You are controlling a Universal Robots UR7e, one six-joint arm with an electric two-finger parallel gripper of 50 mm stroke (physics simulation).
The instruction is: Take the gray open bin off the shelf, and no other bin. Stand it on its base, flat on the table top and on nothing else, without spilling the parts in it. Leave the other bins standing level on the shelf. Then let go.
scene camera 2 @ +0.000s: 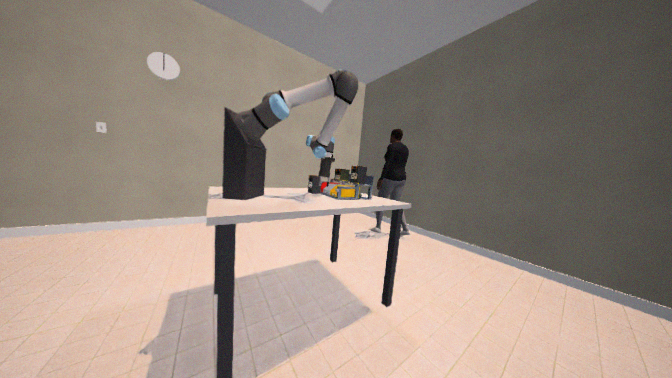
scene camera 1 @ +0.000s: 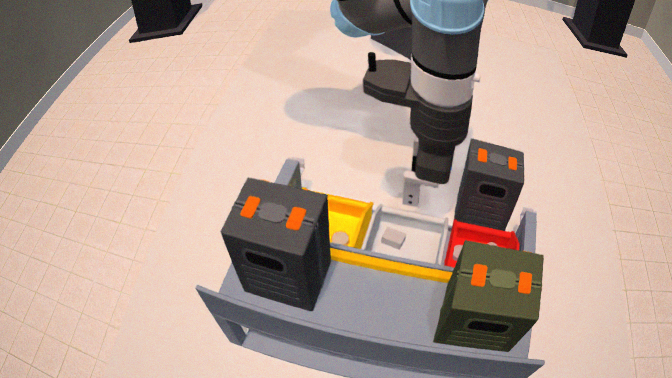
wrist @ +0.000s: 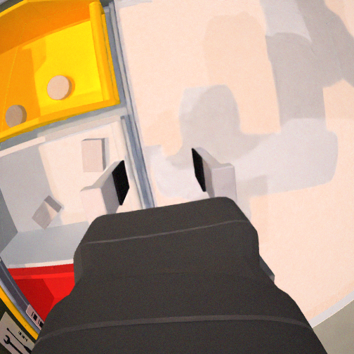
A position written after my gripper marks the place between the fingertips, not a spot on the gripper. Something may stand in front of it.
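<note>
Scene camera 1: dark case (scene camera 1: 493, 177), my gripper (scene camera 1: 414, 187), yellow bin (scene camera 1: 353, 217), red bin (scene camera 1: 461, 231), gray open bin (scene camera 1: 426, 235). Wrist view: blocky part (wrist: 92, 149), yellow bin (wrist: 76, 46), gray open bin (wrist: 51, 165), red bin (wrist: 43, 286).
</note>
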